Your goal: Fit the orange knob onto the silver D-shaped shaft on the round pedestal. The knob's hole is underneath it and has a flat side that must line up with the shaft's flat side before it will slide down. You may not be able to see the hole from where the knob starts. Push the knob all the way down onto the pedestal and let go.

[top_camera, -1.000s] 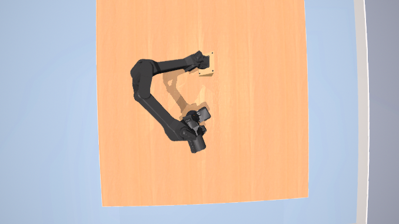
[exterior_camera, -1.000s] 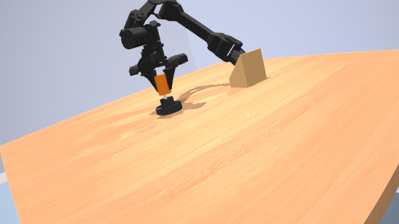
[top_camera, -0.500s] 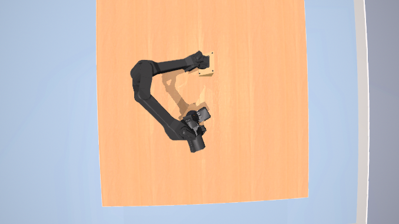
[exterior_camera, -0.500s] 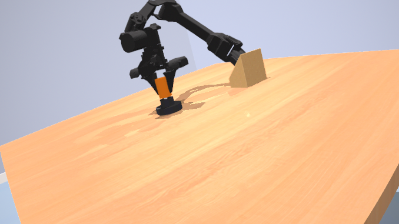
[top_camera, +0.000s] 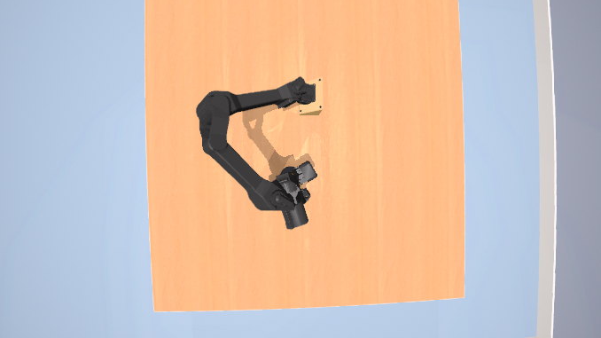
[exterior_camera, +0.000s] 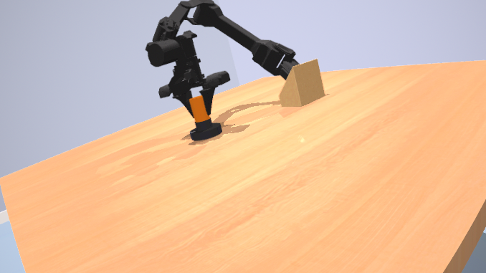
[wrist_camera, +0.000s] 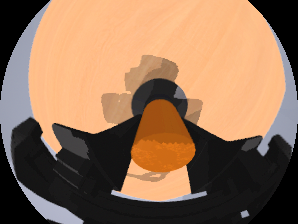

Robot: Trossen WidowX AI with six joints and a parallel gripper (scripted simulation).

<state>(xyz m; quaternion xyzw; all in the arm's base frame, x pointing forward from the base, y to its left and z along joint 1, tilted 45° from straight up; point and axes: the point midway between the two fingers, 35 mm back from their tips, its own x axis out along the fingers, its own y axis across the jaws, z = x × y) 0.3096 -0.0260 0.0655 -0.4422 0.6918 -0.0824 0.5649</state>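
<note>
Now: the round pedestal 2 cm below my gripper tip. The rest, counted from my gripper tip: orange knob: 3 cm above.
</note>
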